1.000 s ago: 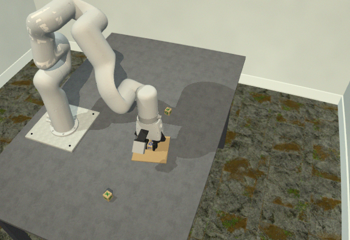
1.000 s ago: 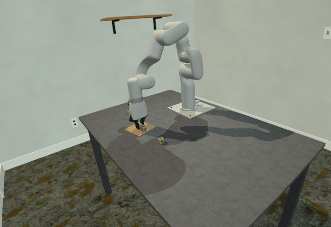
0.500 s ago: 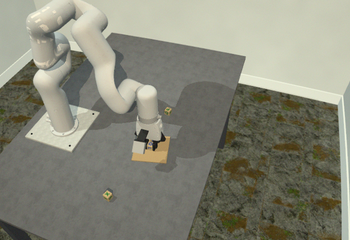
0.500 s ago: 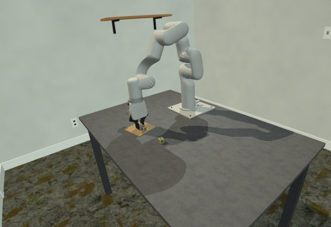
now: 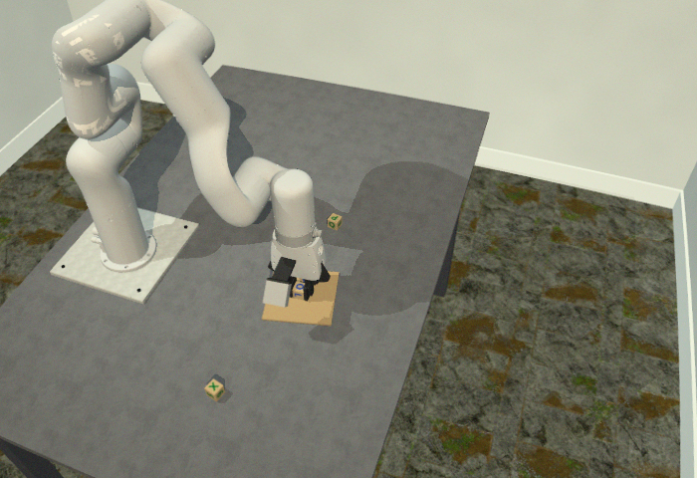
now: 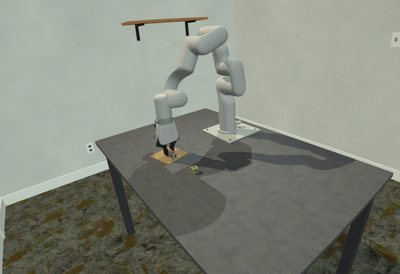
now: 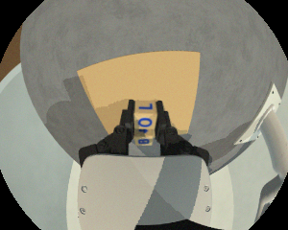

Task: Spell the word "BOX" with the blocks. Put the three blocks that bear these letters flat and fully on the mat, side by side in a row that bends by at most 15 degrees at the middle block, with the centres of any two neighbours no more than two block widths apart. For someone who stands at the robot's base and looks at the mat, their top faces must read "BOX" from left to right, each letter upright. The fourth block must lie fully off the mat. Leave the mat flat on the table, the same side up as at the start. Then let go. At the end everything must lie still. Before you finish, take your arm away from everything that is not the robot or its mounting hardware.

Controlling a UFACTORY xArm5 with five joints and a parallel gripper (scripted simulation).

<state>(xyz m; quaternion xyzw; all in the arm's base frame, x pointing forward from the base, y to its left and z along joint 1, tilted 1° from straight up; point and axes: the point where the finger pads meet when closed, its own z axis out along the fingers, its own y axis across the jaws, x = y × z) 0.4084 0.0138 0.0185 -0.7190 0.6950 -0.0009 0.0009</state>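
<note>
Right now the O block is 10 mm below my hand. From my hand the other things lie so: X block (60 mm behind, 270 mm to the right, 10 mm below); B block (40 mm to the left, 10 mm below); tan mat (20 mm below).
</note>
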